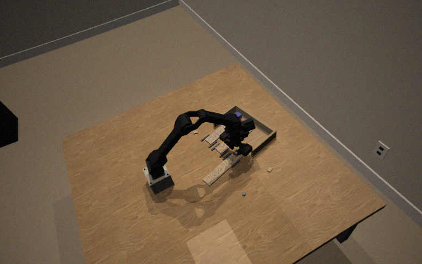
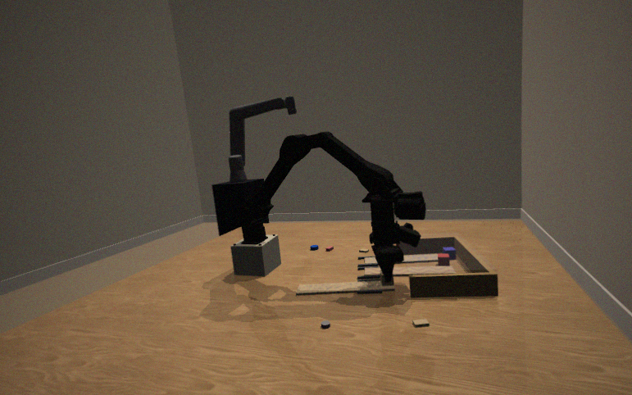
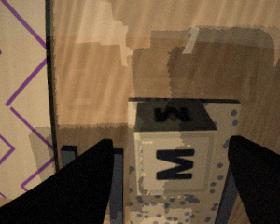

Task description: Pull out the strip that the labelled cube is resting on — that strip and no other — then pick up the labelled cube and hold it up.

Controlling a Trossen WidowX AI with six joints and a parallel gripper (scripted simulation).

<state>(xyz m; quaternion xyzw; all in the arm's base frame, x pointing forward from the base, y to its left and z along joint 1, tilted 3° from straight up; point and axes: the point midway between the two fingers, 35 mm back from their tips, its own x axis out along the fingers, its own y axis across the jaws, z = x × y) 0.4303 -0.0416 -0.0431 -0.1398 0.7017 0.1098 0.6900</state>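
The labelled cube is right at my gripper tip. The rest, counted from my gripper tip: dotted strip (10 cm behind, 4 cm to the right, 2 cm below); then beige tile (17 cm to the right, 10 cm ahead, 2 cm below).
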